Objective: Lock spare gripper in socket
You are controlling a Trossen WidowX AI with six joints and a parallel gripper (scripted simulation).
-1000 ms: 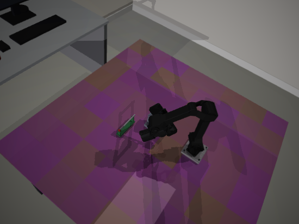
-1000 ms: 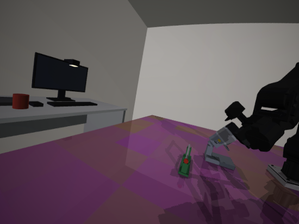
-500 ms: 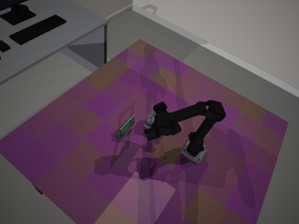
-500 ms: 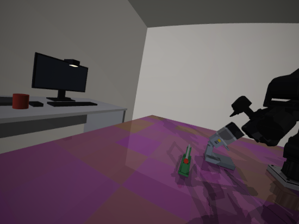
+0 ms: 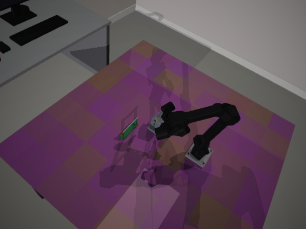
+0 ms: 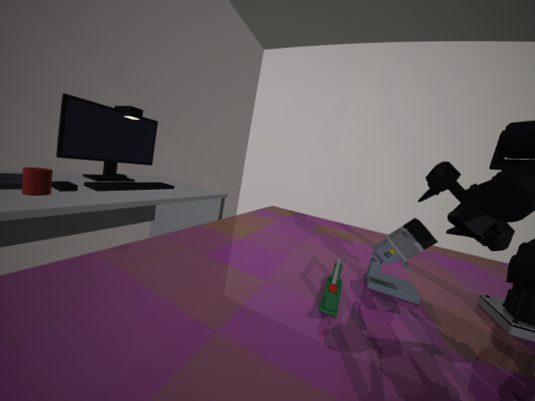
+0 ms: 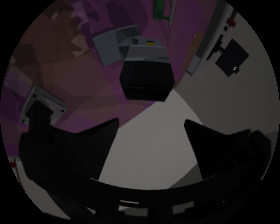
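My gripper tip is now 170 mm to the right of the green cradle, 170 mm above it and 150 mm short of it. The rest, counted from my gripper tip: spare gripper 70 mm below, 40 mm ahead, 30 mm to the left; grey mount 140 mm below, 60 mm ahead, 30 mm to the left.
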